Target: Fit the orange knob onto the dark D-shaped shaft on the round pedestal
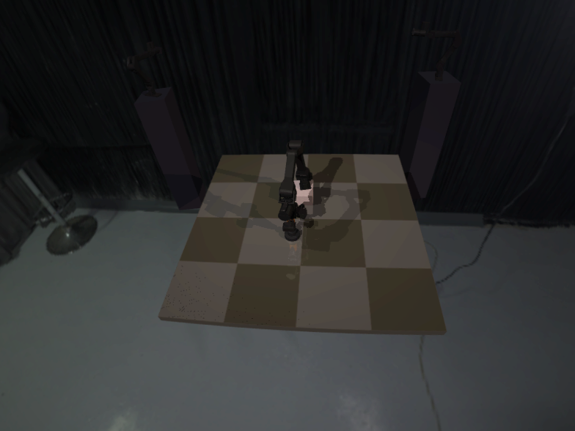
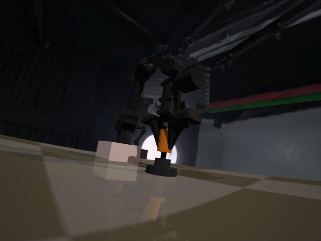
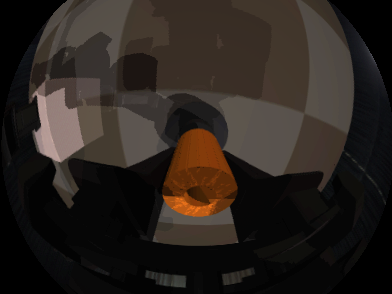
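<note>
Now: gripper tip 4 cm above the dark pedestal. Round my gripper tip: orange knob 2 cm above.
</note>
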